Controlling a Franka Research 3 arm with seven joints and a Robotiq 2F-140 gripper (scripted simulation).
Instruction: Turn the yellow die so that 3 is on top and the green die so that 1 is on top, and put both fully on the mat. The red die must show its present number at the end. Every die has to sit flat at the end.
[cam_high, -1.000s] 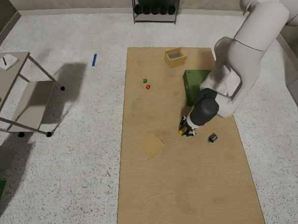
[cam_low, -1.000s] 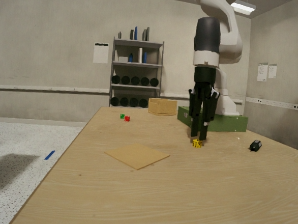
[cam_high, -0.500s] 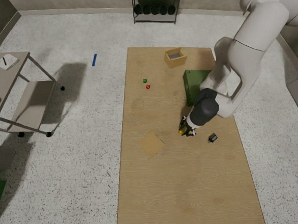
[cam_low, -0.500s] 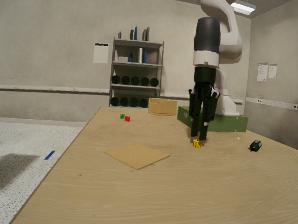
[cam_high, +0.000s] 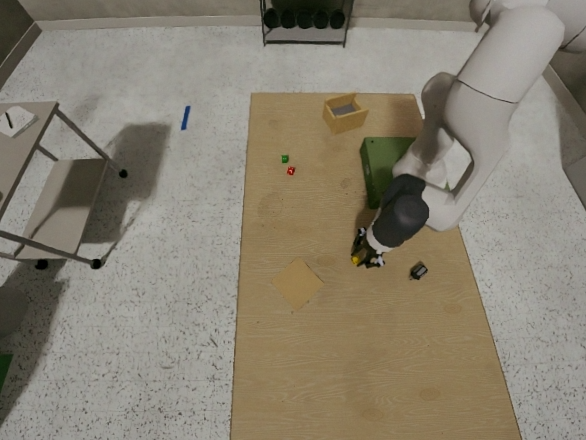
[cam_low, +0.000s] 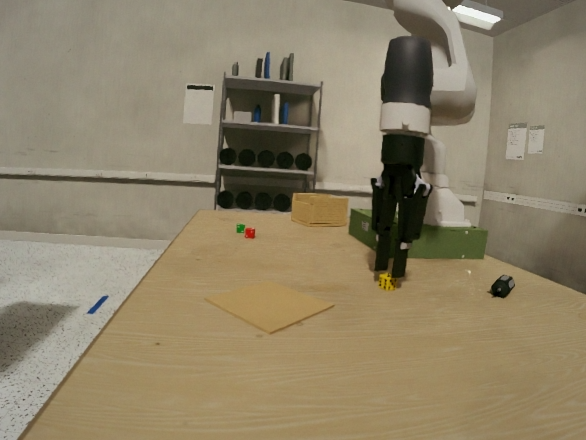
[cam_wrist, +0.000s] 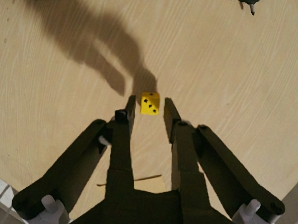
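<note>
The yellow die is 50 mm below my hand. From my hand the other things lie so: black object 230 mm behind, 50 mm to the left, 40 mm below; then tan mat 220 mm ahead, 80 mm to the left, 60 mm below; then red die 400 mm to the right, 250 mm ahead, 50 mm below.
</note>
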